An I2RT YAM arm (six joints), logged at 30 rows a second.
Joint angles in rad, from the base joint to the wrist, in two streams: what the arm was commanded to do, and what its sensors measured. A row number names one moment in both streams.
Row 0, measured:
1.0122 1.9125 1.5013 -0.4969 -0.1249 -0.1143
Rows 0 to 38, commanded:
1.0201 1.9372 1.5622 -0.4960 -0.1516 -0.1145
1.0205 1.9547 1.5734 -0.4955 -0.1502 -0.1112
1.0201 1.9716 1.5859 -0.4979 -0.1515 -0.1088
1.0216 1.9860 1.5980 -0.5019 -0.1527 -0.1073
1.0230 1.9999 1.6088 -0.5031 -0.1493 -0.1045
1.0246 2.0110 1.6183 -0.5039 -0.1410 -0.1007
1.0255 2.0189 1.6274 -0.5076 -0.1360 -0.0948
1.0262 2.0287 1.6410 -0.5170 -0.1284 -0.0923
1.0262 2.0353 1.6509 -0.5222 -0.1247 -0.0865
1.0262 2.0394 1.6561 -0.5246 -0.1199 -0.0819
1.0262 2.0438 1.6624 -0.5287 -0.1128 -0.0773
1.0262 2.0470 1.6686 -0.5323 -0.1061 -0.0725
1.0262 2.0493 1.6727 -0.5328 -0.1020 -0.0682
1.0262 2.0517 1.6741 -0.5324 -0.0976 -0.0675
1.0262 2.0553 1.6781 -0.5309 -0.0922 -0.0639
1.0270 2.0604 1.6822 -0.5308 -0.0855 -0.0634
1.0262 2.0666 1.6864 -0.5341 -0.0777 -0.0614
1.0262 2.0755 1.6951 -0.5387 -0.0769 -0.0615
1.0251 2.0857 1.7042 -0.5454 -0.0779 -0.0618
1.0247 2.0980 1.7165 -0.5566 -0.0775 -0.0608
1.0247 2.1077 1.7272 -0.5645 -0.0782 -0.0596
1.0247 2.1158 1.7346 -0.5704 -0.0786 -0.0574
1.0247 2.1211 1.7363 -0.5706 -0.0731 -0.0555
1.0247 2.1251 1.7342 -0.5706 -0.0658 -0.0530
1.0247 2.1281 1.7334 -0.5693 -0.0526 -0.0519
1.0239 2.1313 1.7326 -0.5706 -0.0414 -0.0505
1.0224 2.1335 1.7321 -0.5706 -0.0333 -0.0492
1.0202 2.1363 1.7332 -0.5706 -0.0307 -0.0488
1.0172 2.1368 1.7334 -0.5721 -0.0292 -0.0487
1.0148 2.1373 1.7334 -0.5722 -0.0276 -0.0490
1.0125 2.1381 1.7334 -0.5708 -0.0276 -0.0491
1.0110 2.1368 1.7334 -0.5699 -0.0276 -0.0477
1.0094 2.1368 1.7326 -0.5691 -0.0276 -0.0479
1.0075 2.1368 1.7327 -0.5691 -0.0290 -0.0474
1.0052 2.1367 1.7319 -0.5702 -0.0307 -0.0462
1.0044 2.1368 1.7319 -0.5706 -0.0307 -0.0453
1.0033 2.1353 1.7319 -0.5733 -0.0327 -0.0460
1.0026 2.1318 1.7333 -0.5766 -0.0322 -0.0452
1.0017 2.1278 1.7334 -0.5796 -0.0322 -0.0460
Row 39, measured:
1.0080 2.1540 1.7096 -0.5430 -0.0402 -0.0551
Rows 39 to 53, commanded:
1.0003 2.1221 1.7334 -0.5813 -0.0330 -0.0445
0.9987 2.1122 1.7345 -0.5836 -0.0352 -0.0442
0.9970 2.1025 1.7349 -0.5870 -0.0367 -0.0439
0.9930 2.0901 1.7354 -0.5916 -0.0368 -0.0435
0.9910 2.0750 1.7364 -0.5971 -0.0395 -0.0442
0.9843 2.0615 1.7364 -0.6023 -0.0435 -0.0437
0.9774 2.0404 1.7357 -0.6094 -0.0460 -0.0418
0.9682 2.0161 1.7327 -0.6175 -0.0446 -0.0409
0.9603 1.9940 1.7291 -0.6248 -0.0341 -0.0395
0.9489 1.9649 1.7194 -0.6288 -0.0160 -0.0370
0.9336 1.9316 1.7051 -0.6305 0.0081 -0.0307
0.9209 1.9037 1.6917 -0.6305 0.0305 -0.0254
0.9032 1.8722 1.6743 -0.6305 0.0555 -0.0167
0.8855 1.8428 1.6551 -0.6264 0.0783 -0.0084
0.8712 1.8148 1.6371 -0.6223 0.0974 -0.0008
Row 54, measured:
0.9108 1.9282 1.6611 -0.5953 0.0193 -0.0334
